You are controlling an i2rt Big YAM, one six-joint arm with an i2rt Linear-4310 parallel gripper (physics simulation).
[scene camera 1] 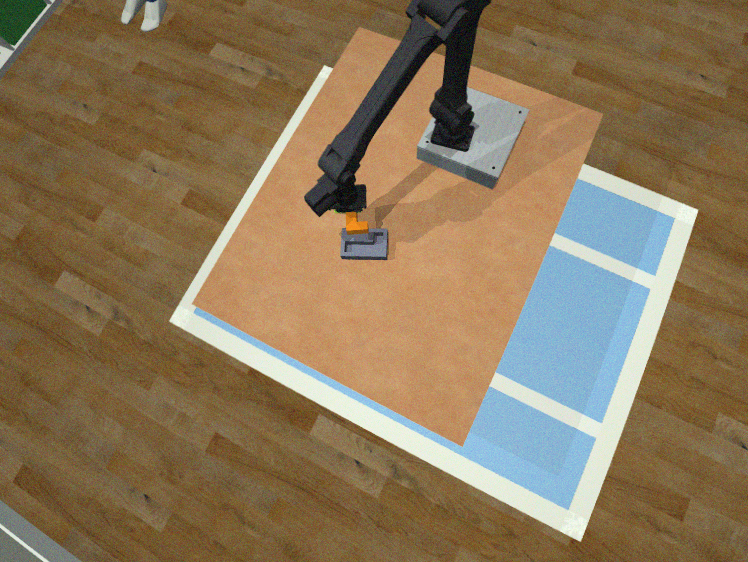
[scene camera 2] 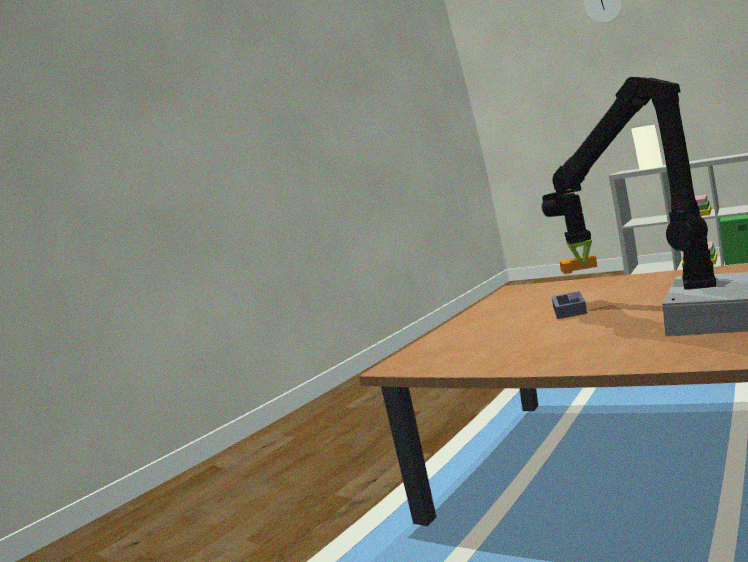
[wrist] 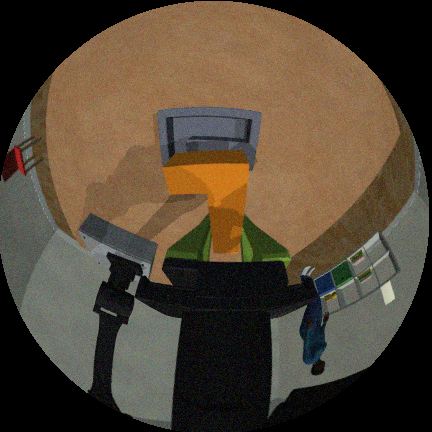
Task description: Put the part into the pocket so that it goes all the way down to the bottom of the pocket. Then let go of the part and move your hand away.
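Frame: origin at the arm's base, x up, y ahead, z left, level; millimetres.
Seen in the pictures: gripper, fingertip midpoint: (scene camera 1: 351, 211) (scene camera 2: 583, 265) (wrist: 225, 216); arm's base, origin of the base link: (scene camera 1: 452, 136) (scene camera 2: 699, 282) (wrist: 125, 262).
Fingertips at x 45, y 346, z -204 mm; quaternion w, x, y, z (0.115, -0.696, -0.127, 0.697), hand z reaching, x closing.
Offsets run from my fingertips to a thing's top centre. Level surfaces: height alone.
An orange L-shaped part @(dx +23, dy +7, dz +19 mm) (scene camera 1: 357, 227) (scene camera 2: 569, 265) (wrist: 227, 175) is held level in the air. My gripper (scene camera 2: 582, 260) (wrist: 225, 216) is shut on the part's stem, with a green finger on each side. In the wrist view the part's foot points left at the far end. A grey-blue block @(dx -84, dy +53, dz +47 mm) (scene camera 1: 380, 248) (scene camera 2: 570, 311) (wrist: 210, 112) with a recessed pocket rests on the table. The second scene view shows a clear gap between the part and the block. In the first scene view the part overlaps the block's back left edge and hides some of it. The fingers are mostly hidden there.
The arm's grey base plate (scene camera 1: 507, 126) (scene camera 2: 704, 317) (wrist: 120, 240) stands on the wooden table @(dx -121 mm) (scene camera 1: 338, 290) (scene camera 2: 483, 356), behind and right of the block in the first scene view. A shelf unit (scene camera 2: 625, 241) stands beyond the table. A person (wrist: 313, 330) shows in the wrist view.
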